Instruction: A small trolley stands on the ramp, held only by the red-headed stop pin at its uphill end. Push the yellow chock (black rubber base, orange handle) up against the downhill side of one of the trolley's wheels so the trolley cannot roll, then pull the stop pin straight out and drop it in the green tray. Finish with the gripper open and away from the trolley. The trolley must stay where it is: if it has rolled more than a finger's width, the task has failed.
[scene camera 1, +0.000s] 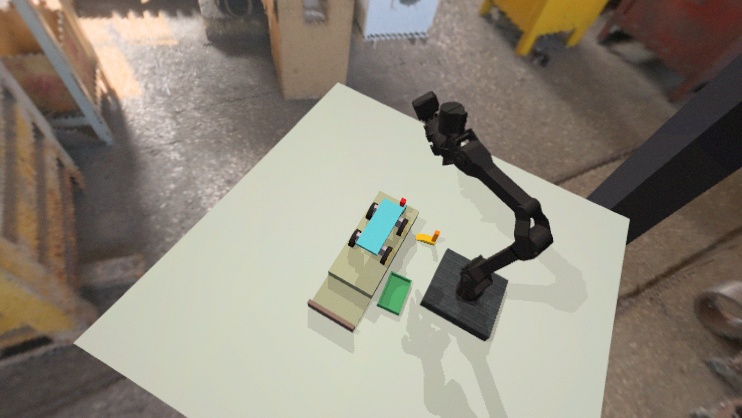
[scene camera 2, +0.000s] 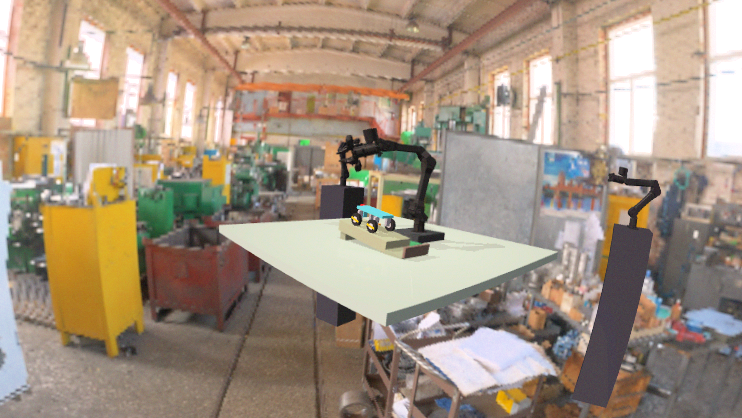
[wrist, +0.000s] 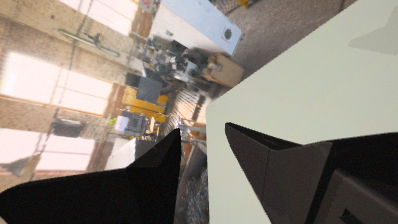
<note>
I see my gripper and a trolley.
My gripper is seen too in the wrist view.
</note>
